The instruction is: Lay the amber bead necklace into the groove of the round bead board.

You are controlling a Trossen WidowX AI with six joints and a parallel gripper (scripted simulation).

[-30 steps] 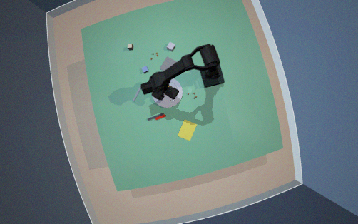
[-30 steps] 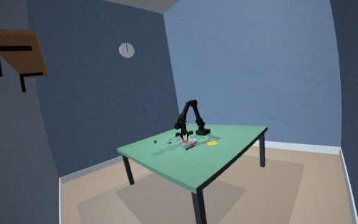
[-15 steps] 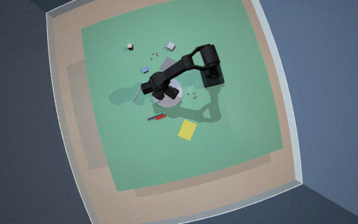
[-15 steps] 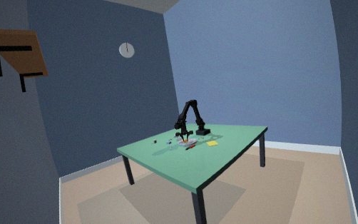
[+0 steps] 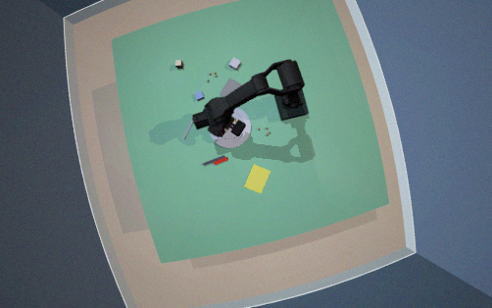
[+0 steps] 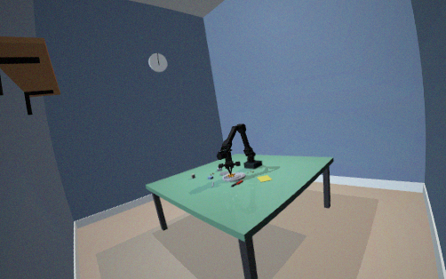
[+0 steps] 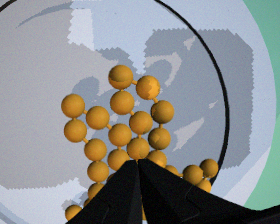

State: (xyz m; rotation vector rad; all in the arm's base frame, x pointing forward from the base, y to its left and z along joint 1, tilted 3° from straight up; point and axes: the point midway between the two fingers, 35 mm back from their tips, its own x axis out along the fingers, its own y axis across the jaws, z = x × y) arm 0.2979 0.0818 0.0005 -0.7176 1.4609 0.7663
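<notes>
Now: the round grey bead board 20 mm behind my gripper tip, 20 mm to the left of it and 20 mm below it. The rest, counted from my gripper tip: grey rod (190 mm ahead, 10 mm to the left, 30 mm below); red-handled tool (50 mm ahead, 180 mm to the left, 20 mm below); grey plate (30 mm behind, 170 mm to the right, 30 mm below).
</notes>
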